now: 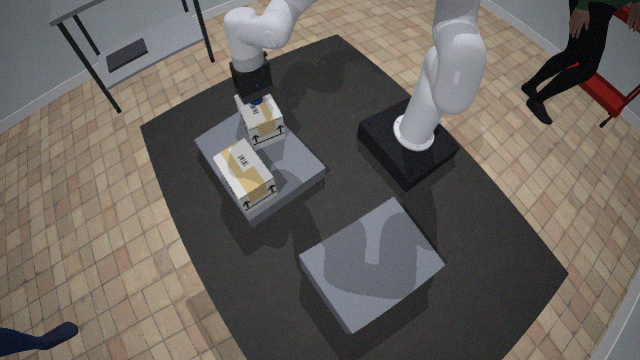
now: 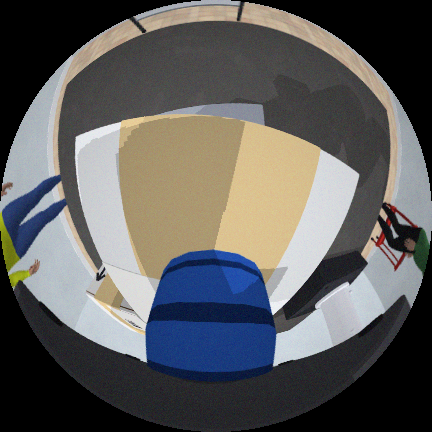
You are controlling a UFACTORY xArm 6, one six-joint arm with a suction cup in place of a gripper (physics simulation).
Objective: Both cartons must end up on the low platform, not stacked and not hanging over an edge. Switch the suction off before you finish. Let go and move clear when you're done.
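Frame: origin at the arm's base, x ahead, y right, z down, level; metres.
Where they show: end effector, tool point: (image 1: 256, 103) (image 2: 212, 261); arm's base, origin of the base link: (image 1: 413, 132) (image 2: 331, 294).
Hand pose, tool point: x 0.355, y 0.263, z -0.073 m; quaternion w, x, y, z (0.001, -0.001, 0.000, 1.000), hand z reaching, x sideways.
Note:
Each offset is from my tool point to the centre of the thing. Level surfaces: height alone.
My suction gripper (image 1: 256, 101) (image 2: 212, 305) has its blue cup against a face of a white carton with tan tape @(dz +0.036, dx +0.005, dy -0.016 m) (image 1: 264, 120) (image 2: 200, 185) and holds it. This carton is upright at the back of the left grey platform (image 1: 307, 162) (image 2: 245, 113); whether its underside touches the platform or overhangs an edge is hidden. The second white-and-tan carton @(dz +0.041, dx +0.116, dy -0.164 m) (image 1: 245, 172) (image 2: 105, 290) stands upright on the same platform, near its front-left side. The cartons are not stacked. Another grey platform @(dz +0.074, dx -0.022, dy -0.507 m) (image 1: 370, 305) bears no carton. Which platform is lower is hard to tell.
The arm's black base block (image 1: 385, 145) (image 2: 327, 285) stands right of the left platform. Both platforms are on a dark mat @(dz +0.134 m) (image 1: 200, 225). A seated person in black trousers (image 1: 575, 65) is at the far right, a table (image 1: 90, 62) at the back left.

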